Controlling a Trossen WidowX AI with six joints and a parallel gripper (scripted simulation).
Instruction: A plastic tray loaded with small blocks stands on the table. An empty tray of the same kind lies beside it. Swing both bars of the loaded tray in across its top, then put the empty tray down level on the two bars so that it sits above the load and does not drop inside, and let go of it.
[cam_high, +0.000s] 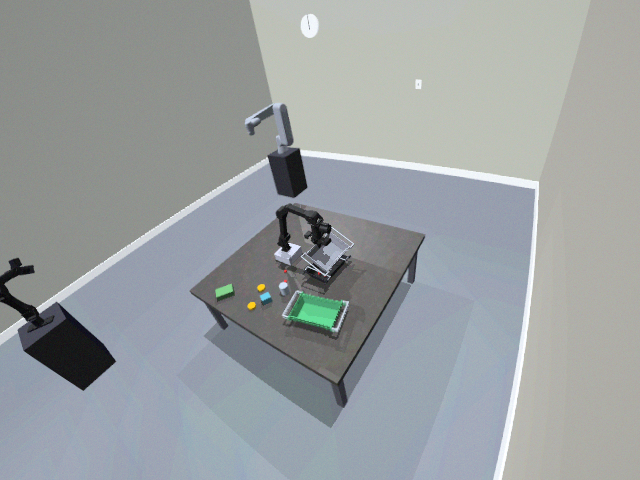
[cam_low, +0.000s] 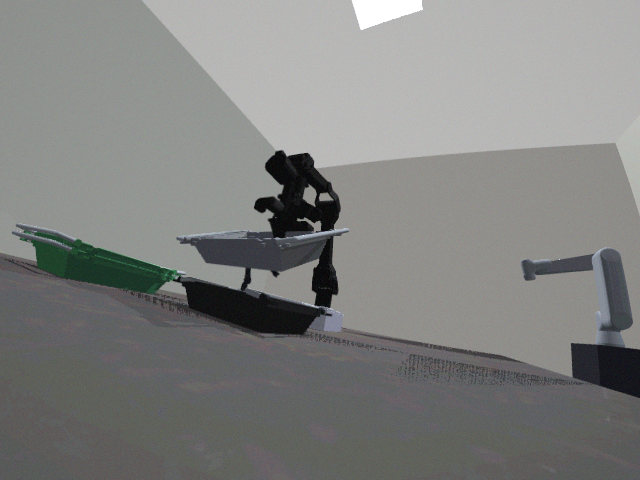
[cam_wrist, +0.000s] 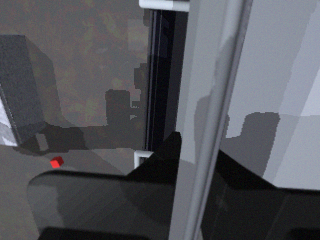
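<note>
Now: the grey tray 8 cm ahead of my gripper tip. The rest, counted from my gripper tip: red block: 22 cm behind, 16 cm to the right, 17 cm below; cyan cube: 16 cm behind, 43 cm to the right, 16 cm below; grey cylinder: 9 cm behind, 31 cm to the right, 15 cm below.
</note>
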